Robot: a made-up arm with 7 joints.
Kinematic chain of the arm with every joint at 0, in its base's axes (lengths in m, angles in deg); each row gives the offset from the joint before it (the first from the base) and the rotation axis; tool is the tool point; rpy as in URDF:
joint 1: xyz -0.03 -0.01 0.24 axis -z
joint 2: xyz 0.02 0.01 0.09 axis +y
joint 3: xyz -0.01 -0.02 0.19 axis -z
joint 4: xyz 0.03 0 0.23 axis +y
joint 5: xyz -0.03 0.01 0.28 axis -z
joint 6: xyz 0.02 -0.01 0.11 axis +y
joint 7: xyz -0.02 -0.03 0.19 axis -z
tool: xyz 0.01 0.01 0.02 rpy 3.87 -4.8 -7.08
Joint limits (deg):
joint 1: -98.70..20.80
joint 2: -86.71..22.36
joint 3: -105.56..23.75
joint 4: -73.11..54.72
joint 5: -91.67..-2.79
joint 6: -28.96..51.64
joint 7: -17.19..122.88
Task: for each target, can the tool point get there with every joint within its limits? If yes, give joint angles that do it. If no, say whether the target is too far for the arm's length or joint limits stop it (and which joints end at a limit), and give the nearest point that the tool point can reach.
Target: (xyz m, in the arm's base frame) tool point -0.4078 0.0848 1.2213
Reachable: yes | joints -10.82 -41.89 -20.25 30.39 -67.97 15.22 98.40
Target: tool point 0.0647 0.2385 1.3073
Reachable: yes | joints -69.77 7.55 -23.84 16.96 -13.09 -22.76 45.54
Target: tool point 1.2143 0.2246 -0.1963
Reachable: no: too far | nearest point 0.5515 -0.3839 0.1390 | short by 0.960 m
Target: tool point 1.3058 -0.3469 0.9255
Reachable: no: too far | nearest point 0.7364 -0.2033 0.8225 | short by 0.596 m
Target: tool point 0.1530 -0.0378 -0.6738
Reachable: no: joint limits stop it (at a limit: joint 1, joint 2, joint 4, joint 5, joint 6, joint 7) | nearest point 0.1416 -0.4660 -0.1941 | short by 0.643 m
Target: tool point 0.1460 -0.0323 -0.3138
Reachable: no: joint limits stop it (at a limit: joint 1, joint 2, joint 4, joint 5, joint 6, joint 7) | nearest point 0.1847 -0.4588 -0.1849 | short by 0.447 m
